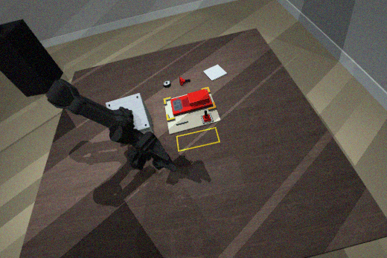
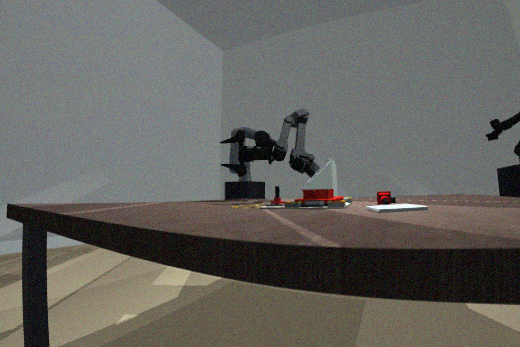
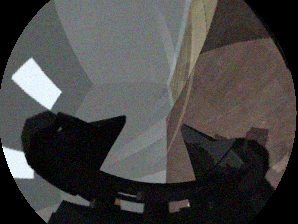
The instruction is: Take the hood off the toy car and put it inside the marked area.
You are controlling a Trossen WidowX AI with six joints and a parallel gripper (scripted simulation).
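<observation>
Now: gripper tip 9 cm short of the red hood, 44 cm to the right of it and 16 cm above it. From my gripper tip the other things lie so: base plate (5 cm ahead, 41 cm to the left, 19 cm below); dark ring (8 cm behind, 62 cm to the left, 19 cm below); flat white tile (19 cm ahead, 66 cm to the left, 20 cm below).
</observation>
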